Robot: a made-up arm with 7 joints.
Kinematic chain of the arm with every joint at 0, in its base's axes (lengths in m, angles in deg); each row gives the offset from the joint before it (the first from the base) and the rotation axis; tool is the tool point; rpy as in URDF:
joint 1: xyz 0 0 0.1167 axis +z
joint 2: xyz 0 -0.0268 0.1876 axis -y
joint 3: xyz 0 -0.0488 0.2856 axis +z
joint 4: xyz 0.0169 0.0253 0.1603 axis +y
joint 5: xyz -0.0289 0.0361 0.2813 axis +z
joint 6: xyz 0 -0.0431 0.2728 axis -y
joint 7: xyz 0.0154 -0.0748 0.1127 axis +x
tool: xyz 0 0 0 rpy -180 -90 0
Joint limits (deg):
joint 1: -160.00..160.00
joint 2: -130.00..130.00
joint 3: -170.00..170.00
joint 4: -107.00..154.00
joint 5: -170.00..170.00
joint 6: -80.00..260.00
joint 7: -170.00..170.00
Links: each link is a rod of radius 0.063 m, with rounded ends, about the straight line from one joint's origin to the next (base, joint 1, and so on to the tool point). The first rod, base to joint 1, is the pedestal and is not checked.
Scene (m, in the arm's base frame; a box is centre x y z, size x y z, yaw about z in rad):
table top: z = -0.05
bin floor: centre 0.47 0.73 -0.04 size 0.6 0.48 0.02 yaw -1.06
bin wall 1: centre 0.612 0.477 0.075 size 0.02 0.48 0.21 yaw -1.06
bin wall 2: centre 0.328 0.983 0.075 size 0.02 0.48 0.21 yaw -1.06
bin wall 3: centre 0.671 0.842 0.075 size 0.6 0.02 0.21 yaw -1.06
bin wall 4: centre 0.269 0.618 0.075 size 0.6 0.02 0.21 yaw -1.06
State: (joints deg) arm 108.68 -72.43 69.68 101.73 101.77 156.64 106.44
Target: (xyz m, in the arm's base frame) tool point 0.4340 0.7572 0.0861
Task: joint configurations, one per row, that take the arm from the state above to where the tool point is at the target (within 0.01 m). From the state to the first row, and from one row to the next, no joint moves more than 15 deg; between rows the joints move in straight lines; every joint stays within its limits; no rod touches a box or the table.
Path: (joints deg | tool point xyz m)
1: 97.16 -70.95 64.58 88.36 97.72 150.80 106.44 | -0.4123 0.3585 0.2347
2: 85.64 -69.47 59.49 74.99 93.68 144.96 106.44 | -0.3055 0.5626 0.2294
3: 74.12 -67.99 54.39 61.61 89.63 139.12 106.44 | -0.1071 0.7216 0.2496
4: 62.60 -66.51 49.30 48.24 85.59 133.28 106.44 | 0.1547 0.7945 0.2992
5: 51.09 -65.03 44.20 34.87 81.54 127.43 106.44 | 0.4340 0.7572 0.3784
6: 52.42 -74.44 41.77 33.70 80.81 123.96 106.44 | 0.4413 0.7669 0.2328
7: 53.75 -83.85 39.34 32.52 80.07 120.48 106.44 | 0.4340 0.7572 0.0862

